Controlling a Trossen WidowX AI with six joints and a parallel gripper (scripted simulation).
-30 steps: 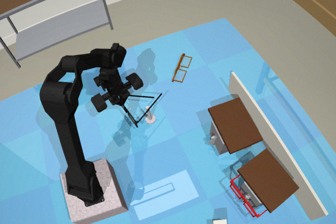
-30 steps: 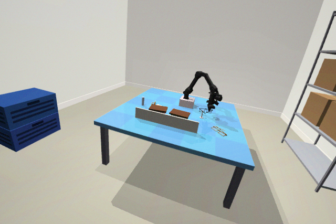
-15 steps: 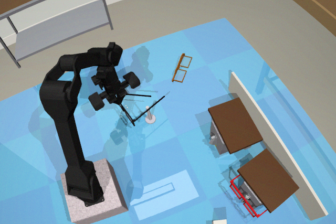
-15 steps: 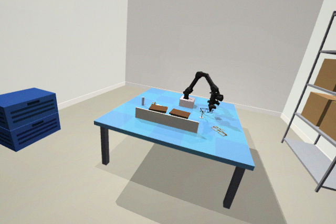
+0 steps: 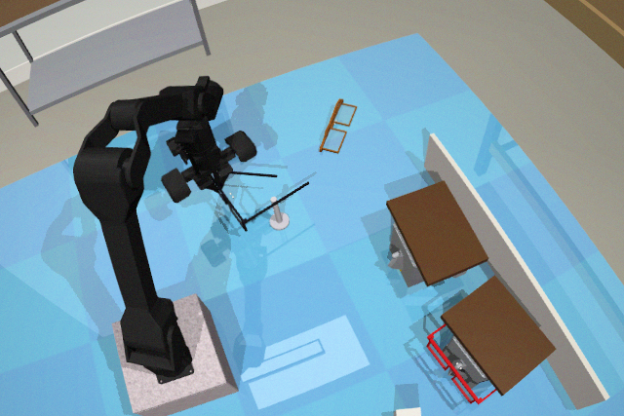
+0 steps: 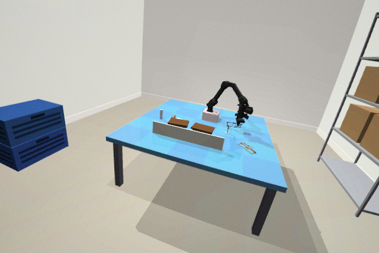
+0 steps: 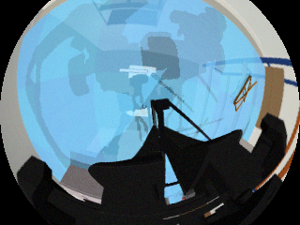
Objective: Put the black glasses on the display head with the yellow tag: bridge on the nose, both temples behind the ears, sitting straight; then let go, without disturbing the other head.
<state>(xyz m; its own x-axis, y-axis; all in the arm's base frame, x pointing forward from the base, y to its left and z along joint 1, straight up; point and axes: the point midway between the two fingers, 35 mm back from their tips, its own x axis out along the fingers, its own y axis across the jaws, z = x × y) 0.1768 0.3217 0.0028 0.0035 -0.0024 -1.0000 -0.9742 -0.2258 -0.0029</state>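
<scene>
My gripper tip is 90 mm to the left of the white post, 90 mm short of it and 30 mm above it. The rest, counted from my gripper tip: white board: 430 mm ahead, 390 mm to the right.
</scene>
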